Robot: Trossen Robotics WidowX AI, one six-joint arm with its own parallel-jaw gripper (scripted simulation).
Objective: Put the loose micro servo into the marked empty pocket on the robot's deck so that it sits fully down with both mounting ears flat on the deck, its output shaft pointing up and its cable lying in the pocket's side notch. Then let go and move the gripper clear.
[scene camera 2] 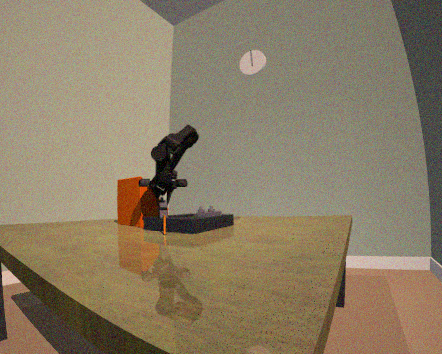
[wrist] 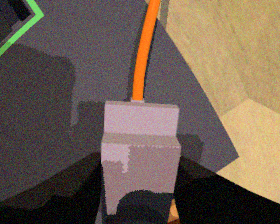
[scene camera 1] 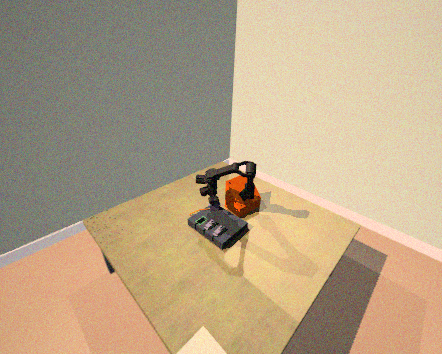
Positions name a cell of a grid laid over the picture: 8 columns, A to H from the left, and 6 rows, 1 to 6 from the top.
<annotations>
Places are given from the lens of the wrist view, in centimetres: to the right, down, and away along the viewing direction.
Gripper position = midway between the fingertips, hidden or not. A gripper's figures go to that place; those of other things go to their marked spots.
my gripper (wrist: D5): 0, 2, 10
micro servo (wrist: E5): 0, 2, 8
</annotations>
